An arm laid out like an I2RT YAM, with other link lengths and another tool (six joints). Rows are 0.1 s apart.
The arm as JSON. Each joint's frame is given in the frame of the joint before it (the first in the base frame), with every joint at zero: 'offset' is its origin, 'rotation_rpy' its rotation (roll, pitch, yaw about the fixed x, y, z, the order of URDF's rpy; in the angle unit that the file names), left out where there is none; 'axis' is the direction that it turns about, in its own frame. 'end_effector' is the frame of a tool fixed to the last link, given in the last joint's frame.
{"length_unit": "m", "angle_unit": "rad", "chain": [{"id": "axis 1", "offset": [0.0, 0.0, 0.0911], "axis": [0.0, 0.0, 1.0]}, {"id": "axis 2", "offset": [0.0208, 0.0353, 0.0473], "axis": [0.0, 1.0, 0.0]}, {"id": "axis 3", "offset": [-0.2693, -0.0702, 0.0], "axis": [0.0, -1.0, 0.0]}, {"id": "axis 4", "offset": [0.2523, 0.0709, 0.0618], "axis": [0.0, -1.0, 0.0]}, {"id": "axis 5", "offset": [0.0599, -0.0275, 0.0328], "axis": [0.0, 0.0, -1.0]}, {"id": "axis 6", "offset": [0.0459, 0.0, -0.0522], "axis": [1.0, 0.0, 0.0]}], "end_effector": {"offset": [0.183, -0.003, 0.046], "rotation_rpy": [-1.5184, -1.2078, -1.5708]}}
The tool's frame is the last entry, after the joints.
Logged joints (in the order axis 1, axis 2, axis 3, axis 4, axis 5, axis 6), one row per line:
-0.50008 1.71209 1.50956 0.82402 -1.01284 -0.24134
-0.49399 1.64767 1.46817 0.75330 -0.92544 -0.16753
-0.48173 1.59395 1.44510 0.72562 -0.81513 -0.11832
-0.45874 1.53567 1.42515 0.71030 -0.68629 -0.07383
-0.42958 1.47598 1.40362 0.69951 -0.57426 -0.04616
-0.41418 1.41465 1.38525 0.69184 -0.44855 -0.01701
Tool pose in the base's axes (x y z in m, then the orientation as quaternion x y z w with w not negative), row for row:
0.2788 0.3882 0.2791 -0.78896 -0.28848 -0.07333 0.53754
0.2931 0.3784 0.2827 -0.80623 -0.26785 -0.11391 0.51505
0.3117 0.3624 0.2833 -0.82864 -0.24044 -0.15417 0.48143
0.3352 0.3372 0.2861 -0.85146 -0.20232 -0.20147 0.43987
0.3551 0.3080 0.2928 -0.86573 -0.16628 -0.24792 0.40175
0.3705 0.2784 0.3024 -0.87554 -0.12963 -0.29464 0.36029
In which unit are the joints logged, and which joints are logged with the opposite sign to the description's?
The joints are logged in radians. Opposite sign: axis 1, axis 4.
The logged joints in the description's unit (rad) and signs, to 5 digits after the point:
0.50008 1.71209 1.50956 -0.82402 -1.01284 -0.24134
0.49399 1.64767 1.46817 -0.75330 -0.92544 -0.16753
0.48173 1.59395 1.44510 -0.72562 -0.81513 -0.11832
0.45874 1.53567 1.42515 -0.71030 -0.68629 -0.07383
0.42958 1.47598 1.40362 -0.69951 -0.57426 -0.04616
0.41418 1.41465 1.38525 -0.69184 -0.44855 -0.01701

